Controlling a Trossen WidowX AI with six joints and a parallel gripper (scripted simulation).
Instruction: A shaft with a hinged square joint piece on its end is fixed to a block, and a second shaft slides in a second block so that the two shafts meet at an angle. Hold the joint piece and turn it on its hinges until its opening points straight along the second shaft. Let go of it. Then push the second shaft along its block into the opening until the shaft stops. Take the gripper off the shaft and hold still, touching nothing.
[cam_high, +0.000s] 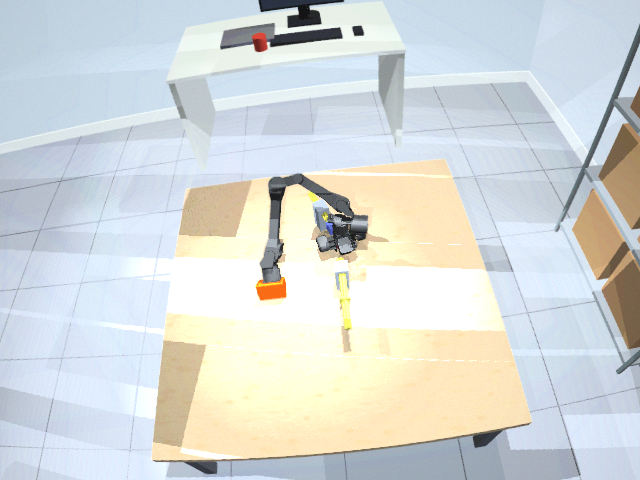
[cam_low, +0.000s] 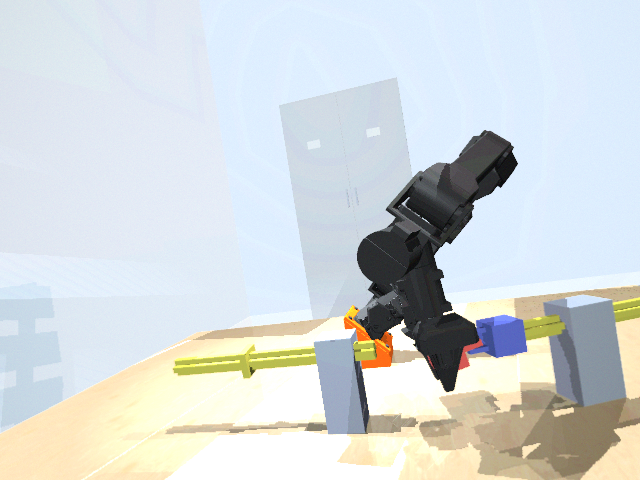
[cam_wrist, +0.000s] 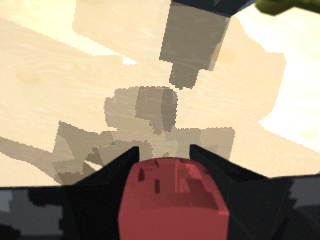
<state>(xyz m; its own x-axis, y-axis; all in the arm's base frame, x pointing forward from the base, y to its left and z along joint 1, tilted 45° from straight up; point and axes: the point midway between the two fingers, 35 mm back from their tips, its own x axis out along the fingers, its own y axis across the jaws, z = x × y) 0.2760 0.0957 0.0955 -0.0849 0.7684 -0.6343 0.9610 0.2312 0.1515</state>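
The red joint piece lies 1 cm to the left of my gripper tip and 4 cm above it.
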